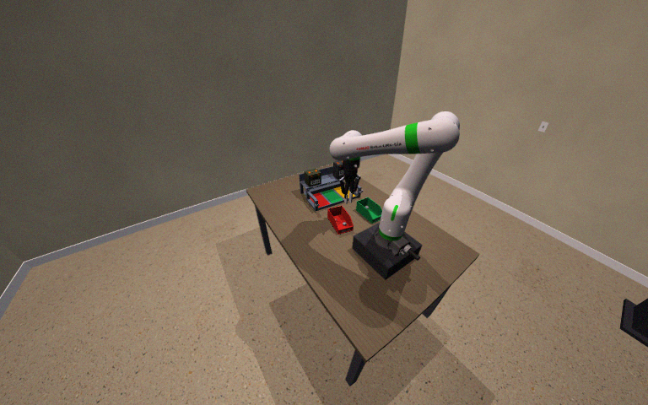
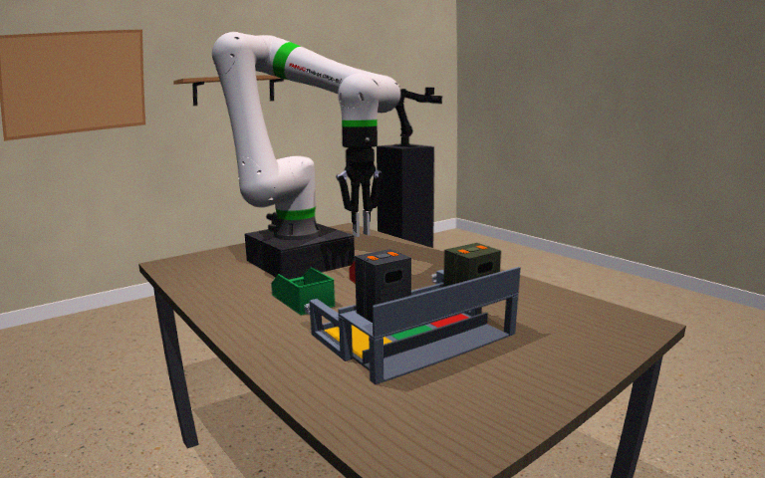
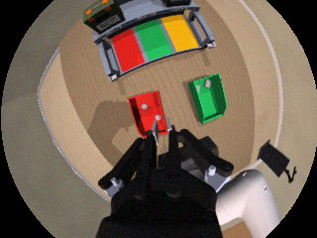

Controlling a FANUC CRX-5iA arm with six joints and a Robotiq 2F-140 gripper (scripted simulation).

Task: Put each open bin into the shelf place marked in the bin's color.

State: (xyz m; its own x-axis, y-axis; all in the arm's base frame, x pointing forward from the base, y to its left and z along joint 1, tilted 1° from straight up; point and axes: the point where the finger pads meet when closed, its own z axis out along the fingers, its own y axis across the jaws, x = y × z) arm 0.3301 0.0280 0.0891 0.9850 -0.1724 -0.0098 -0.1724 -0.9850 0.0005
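Now: hand 150 mm above the red bin and 50 mm to the right of it. The rest, counted from my hand: green bin: 180 mm to the right, 150 mm below, 20 mm behind; then olive box: 390 mm ahead, 40 mm below, 30 mm to the left; then black box: 370 mm ahead, 200 mm to the right, 30 mm below.
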